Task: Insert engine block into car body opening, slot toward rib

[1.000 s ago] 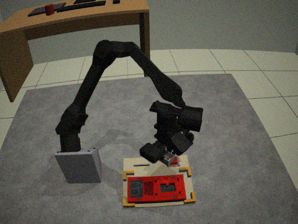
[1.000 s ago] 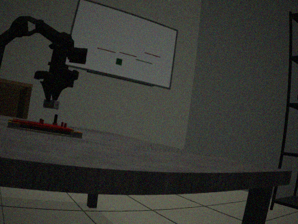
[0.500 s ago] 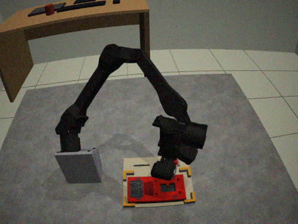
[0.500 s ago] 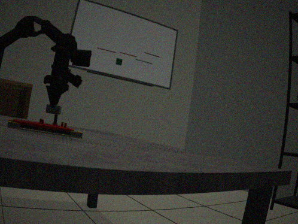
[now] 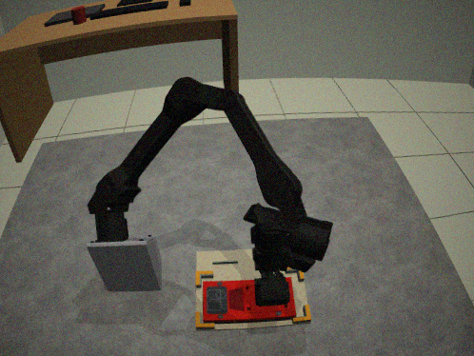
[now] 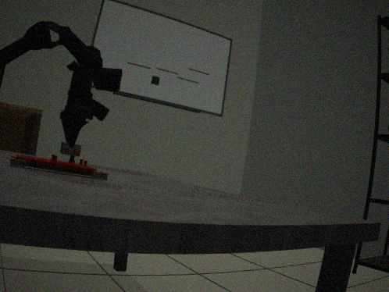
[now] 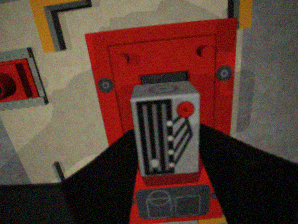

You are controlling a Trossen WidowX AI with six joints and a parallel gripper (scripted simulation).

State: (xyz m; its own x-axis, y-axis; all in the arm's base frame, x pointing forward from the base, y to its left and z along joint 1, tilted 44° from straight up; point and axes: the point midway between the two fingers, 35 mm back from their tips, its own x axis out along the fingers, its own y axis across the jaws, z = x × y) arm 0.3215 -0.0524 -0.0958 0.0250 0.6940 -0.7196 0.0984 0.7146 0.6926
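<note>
Right now the grey engine block is 10 mm below my gripper tip.
</note>
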